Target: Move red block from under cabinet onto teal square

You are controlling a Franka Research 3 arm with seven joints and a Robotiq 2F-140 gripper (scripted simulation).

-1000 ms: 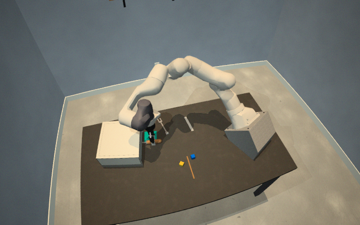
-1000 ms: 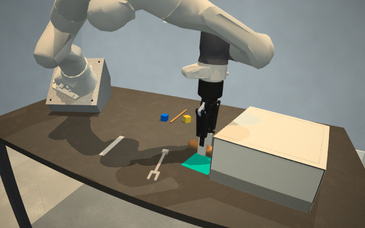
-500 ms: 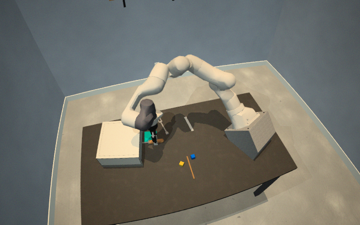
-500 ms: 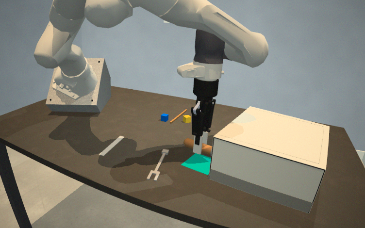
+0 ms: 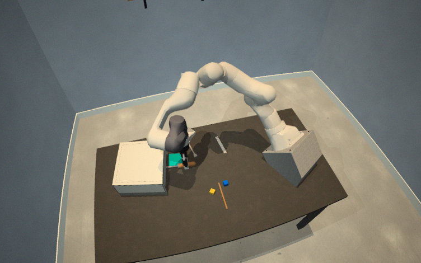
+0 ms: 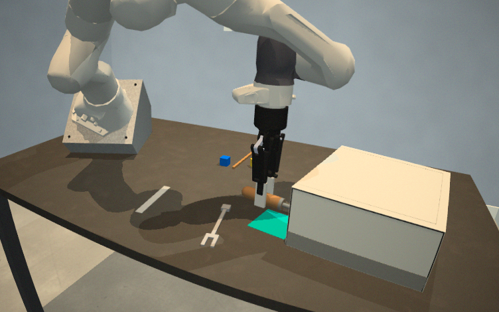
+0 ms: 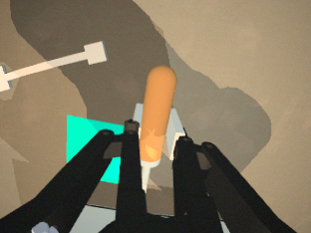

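My hand is 3 cm short of the teal square, 8 cm to the left of it and 4 cm above it. From my hand the other things lie so: yellow cube (5 cm behind, 24 cm to the left, 2 cm below); then forked tool (9 cm behind, 12 cm to the right, 3 cm below); then hook tool (9 cm ahead, 8 cm to the right, 2 cm below).
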